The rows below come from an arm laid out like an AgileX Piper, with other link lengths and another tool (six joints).
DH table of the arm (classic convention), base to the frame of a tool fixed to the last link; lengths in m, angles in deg. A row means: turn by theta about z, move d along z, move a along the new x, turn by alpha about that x. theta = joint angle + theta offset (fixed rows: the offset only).
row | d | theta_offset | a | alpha
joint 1 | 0.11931 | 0 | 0 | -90
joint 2 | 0 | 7.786 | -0.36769 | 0
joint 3 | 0 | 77.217 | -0.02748 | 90
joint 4 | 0.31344 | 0 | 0 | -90
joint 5 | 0 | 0 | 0 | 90
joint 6 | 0.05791 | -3.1 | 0.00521 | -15.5
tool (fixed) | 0.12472 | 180 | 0 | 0
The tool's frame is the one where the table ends.
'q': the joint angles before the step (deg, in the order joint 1, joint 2, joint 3, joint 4, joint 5, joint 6). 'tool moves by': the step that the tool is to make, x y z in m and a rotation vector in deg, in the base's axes. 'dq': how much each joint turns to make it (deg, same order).
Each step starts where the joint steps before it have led.
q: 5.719, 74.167, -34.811, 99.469, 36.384, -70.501
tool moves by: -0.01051, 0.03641, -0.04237, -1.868, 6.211, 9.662
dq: 4.940, 6.870, -0.035, -3.654, 3.172, -0.002
